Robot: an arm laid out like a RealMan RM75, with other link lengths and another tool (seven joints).
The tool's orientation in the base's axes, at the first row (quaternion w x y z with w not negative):
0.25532, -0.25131, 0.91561, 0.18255
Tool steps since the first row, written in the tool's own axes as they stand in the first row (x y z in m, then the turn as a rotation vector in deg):
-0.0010, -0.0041, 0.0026, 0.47, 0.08, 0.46
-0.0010, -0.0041, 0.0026, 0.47, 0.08, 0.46
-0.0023, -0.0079, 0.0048, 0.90, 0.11, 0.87
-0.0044, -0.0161, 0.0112, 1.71, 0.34, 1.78
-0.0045, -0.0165, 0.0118, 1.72, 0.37, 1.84
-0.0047, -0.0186, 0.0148, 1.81, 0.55, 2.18
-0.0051, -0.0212, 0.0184, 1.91, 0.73, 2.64
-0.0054, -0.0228, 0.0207, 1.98, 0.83, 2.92
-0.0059, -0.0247, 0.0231, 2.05, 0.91, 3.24
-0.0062, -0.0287, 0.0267, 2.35, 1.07, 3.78
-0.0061, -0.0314, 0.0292, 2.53, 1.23, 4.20
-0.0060, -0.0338, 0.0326, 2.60, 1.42, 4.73
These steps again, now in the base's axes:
0.0040, -0.0017, -0.0024, -0.22, 0.10, -0.62
0.0040, -0.0017, -0.0024, -0.22, 0.10, -0.62
0.0079, -0.0033, -0.0042, -0.40, 0.16, -1.18
0.0164, -0.0062, -0.0098, -0.79, 0.47, -2.32
0.0169, -0.0062, -0.0104, -0.79, 0.52, -2.36
0.0193, -0.0064, -0.0131, -0.83, 0.79, -2.65
0.0224, -0.0067, -0.0163, -0.83, 1.11, -3.04
0.0244, -0.0068, -0.0183, -0.83, 1.29, -3.28
0.0267, -0.0071, -0.0203, -0.81, 1.48, -3.56
0.0305, -0.0085, -0.0239, -0.92, 1.75, -4.13
0.0329, -0.0096, -0.0265, -0.98, 2.01, -4.53
0.0354, -0.0100, -0.0298, -0.94, 2.38, -4.96

